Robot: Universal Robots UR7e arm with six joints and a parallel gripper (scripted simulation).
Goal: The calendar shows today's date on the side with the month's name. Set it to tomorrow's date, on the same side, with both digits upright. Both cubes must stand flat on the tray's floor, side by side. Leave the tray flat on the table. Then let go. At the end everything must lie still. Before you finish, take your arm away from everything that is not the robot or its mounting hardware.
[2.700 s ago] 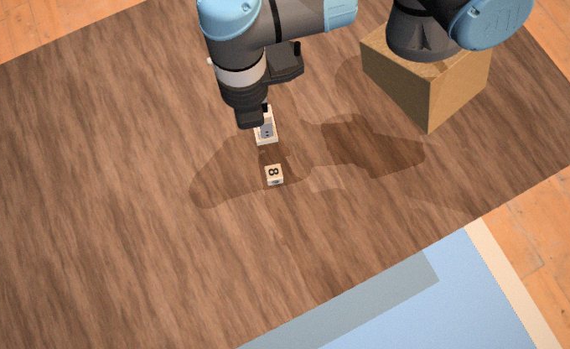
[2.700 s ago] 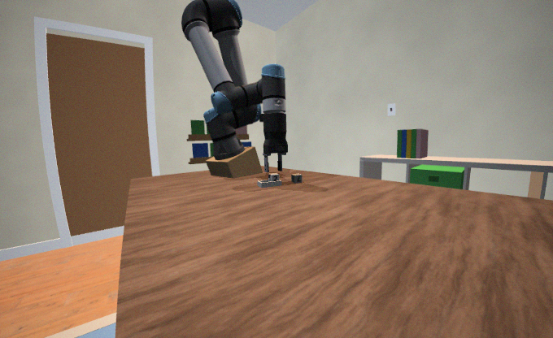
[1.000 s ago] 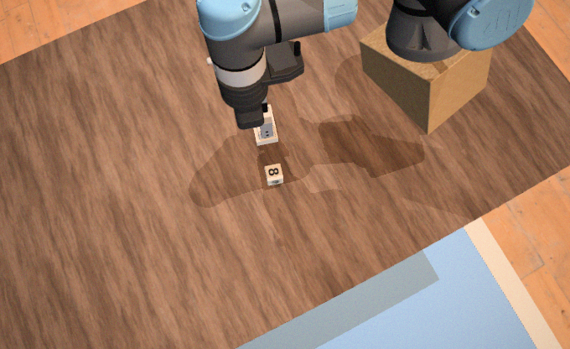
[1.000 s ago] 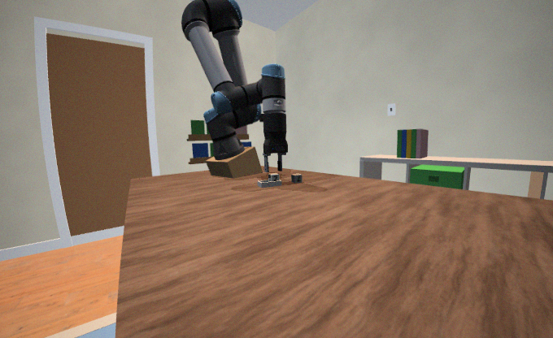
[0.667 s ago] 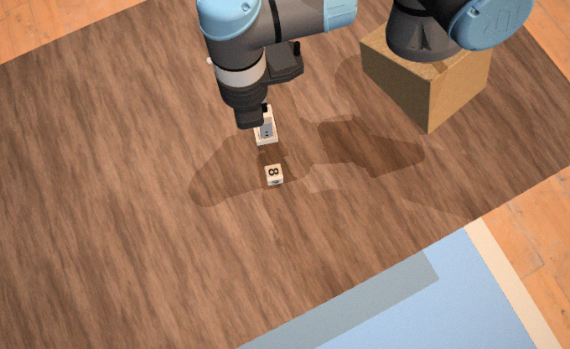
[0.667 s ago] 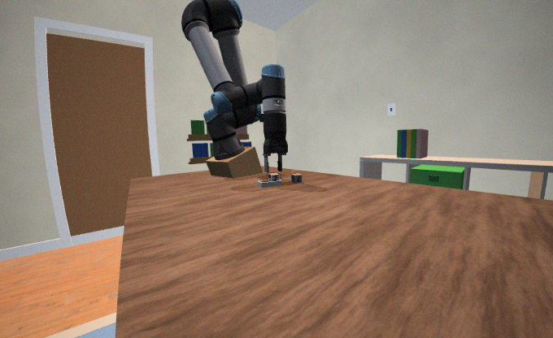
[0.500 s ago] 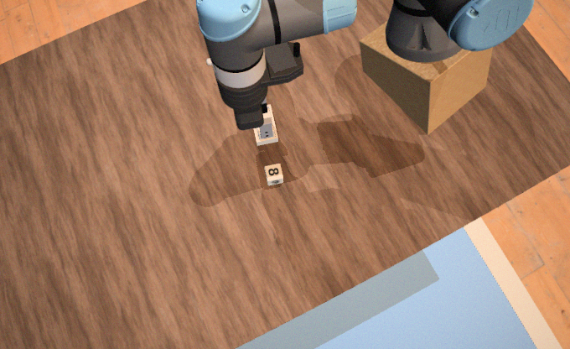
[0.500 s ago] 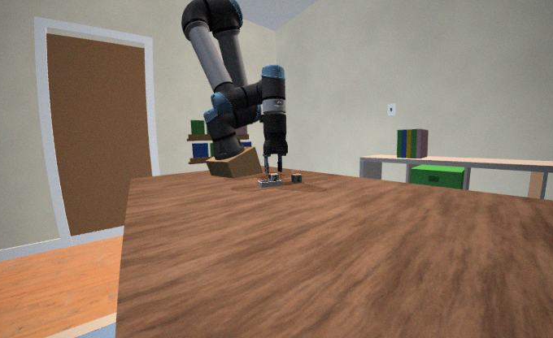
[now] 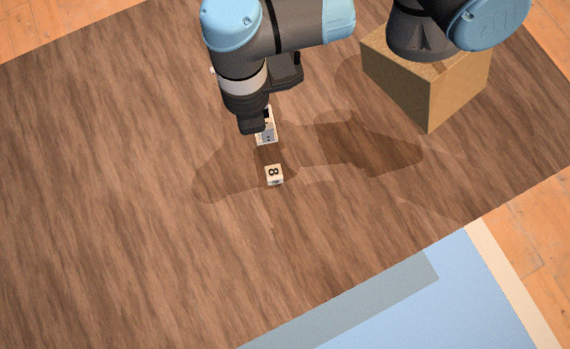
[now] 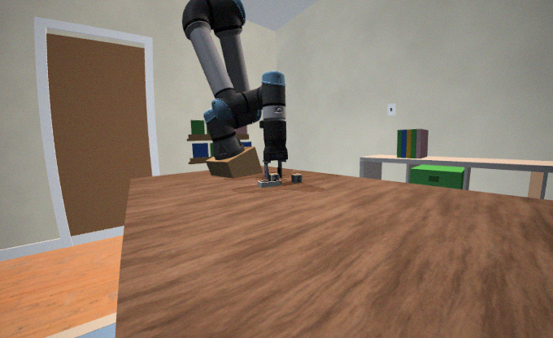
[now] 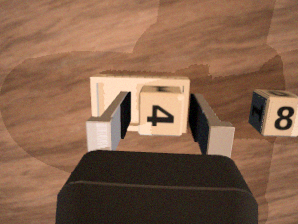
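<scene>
My hand is 20 mm above the digit cube. The rest, counted from my hand: calendar tray 20 mm to the right, 30 mm below.
</scene>
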